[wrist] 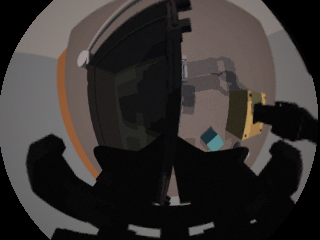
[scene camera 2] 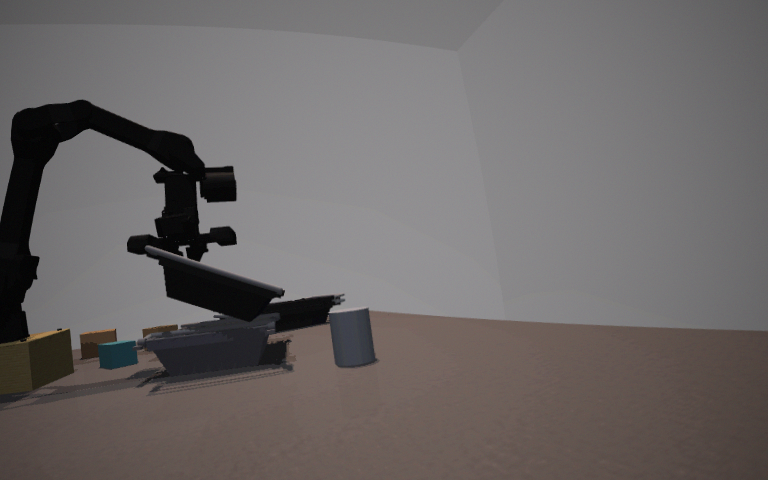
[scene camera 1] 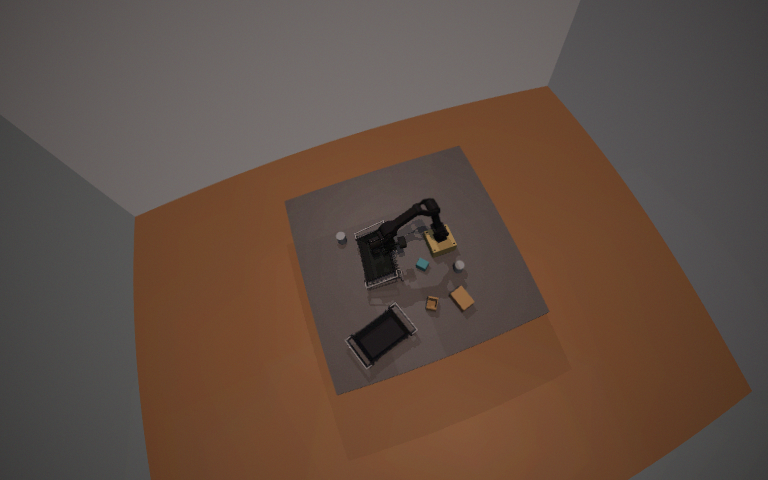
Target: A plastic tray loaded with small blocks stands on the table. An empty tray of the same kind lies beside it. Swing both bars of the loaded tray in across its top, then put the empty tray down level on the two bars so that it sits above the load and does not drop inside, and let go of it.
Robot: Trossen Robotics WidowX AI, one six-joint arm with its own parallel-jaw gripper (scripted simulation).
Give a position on a black tray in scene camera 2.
At 189, 281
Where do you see a teal block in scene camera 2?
At 117, 354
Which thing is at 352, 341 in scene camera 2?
A grey cylinder.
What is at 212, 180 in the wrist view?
My gripper.
